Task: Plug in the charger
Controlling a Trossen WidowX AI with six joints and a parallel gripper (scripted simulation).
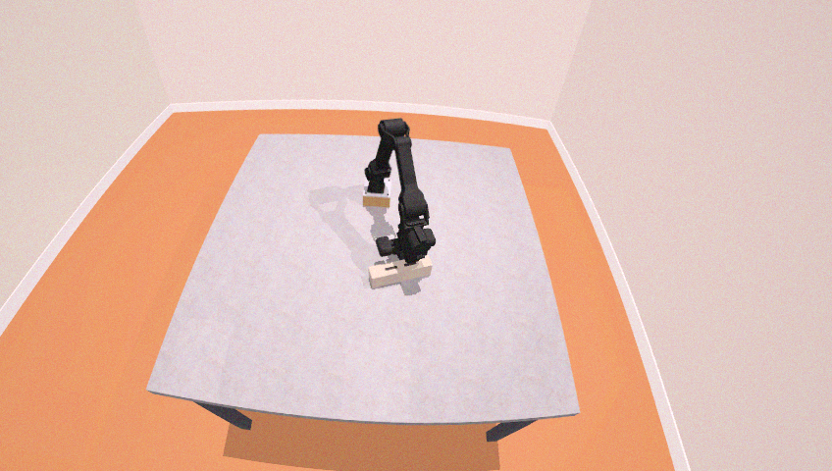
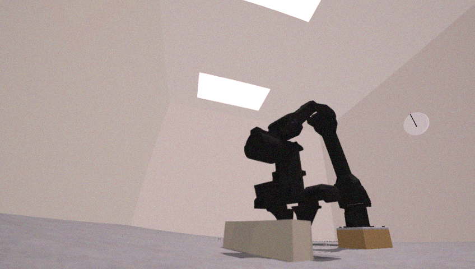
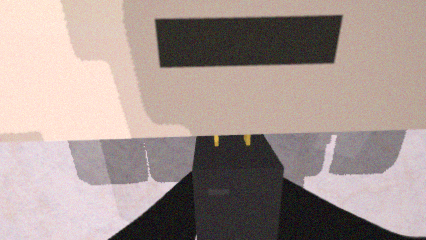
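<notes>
My gripper tip is now 2 cm short of the black two-prong charger, 1 cm to the right of it and 1 cm below it.
</notes>
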